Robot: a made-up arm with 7 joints.
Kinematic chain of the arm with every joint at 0, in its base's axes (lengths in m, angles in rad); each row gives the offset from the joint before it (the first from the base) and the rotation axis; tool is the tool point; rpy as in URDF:
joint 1: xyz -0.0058 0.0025 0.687 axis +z
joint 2: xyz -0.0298 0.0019 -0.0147 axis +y
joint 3: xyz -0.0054 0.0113 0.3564 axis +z
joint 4: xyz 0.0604 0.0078 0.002 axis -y
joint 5: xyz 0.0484 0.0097 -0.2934 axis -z
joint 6: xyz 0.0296 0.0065 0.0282 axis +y
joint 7: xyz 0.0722 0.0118 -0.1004 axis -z
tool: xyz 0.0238 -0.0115 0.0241 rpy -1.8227 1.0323 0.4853
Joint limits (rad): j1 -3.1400..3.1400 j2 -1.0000..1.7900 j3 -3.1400..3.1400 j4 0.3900..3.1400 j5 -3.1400..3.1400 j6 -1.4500..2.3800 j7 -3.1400..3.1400
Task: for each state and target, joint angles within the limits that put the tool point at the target. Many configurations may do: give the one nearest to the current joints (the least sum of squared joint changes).
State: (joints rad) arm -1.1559 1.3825 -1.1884 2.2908 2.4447 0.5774 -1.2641
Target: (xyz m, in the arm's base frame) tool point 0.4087 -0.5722 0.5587
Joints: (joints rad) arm -0.7164 1.6629 -1.0944 2.7015 2.3358 0.8236 -1.2025
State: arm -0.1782 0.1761 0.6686 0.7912 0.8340 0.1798 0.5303
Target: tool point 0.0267 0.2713 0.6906
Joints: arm 0.3742 0.1414 1.0775 0.3900 0.9819 0.5796 0.6434
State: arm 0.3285 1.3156 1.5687 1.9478 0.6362 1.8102 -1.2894
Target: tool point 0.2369 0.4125 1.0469
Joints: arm 0.2341 1.1066 1.7933 1.9433 0.6489 1.8975 -1.3061
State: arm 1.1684 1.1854 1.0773 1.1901 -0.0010 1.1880 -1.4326
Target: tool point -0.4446 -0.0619 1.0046
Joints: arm 1.8409 0.6235 1.7140 1.3326 0.0168 1.0883 -1.4242
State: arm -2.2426 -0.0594 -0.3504 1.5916 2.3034 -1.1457 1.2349
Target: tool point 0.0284 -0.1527 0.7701
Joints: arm -1.6439 0.1475 0.2475 0.7632 2.8654 -0.9954 1.2107
